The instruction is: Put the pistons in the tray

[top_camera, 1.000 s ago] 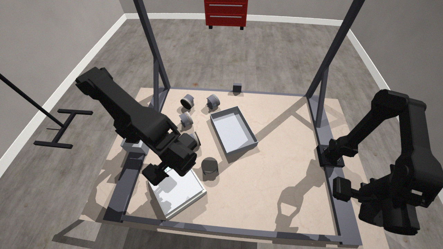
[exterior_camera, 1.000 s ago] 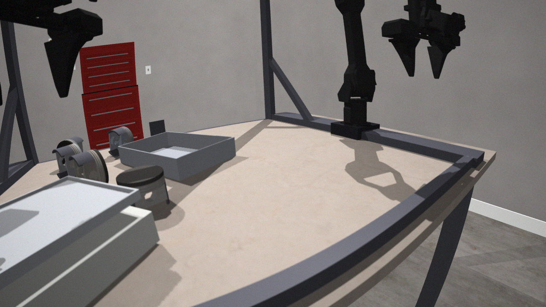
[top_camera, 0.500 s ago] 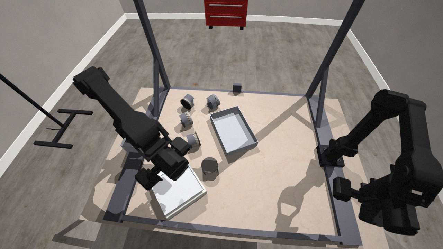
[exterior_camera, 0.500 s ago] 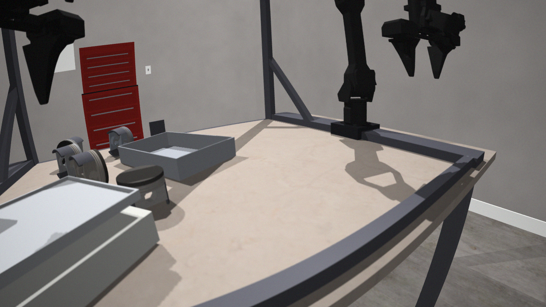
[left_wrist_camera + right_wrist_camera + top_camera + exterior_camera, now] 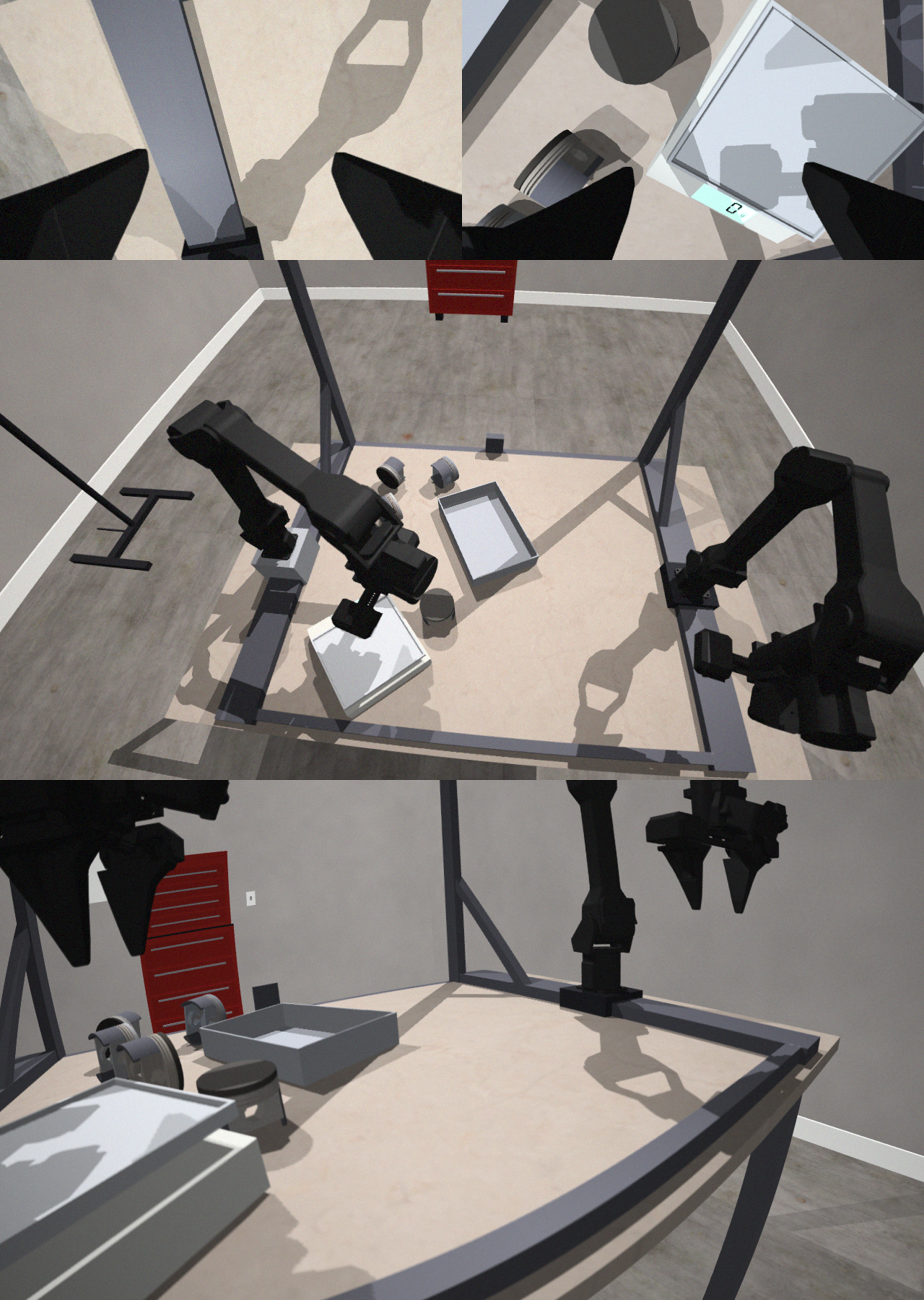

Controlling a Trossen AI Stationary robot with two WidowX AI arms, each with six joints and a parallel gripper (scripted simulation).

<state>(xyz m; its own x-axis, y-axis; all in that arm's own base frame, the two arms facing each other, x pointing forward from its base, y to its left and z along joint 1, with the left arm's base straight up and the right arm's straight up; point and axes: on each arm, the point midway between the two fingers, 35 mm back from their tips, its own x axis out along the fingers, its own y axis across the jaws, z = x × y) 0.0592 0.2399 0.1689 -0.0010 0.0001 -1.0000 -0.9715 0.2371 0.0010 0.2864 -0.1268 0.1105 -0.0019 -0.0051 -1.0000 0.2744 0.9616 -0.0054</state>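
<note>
My right hand is 70 mm short of the scale pan, 40 mm to the left of it and 140 mm above it. From my right hand the other things lie so: scale 60 mm ahead, 50 mm to the right, 150 mm below; then steel parts tray 250 mm behind, 170 mm to the left, 180 mm below.
</note>
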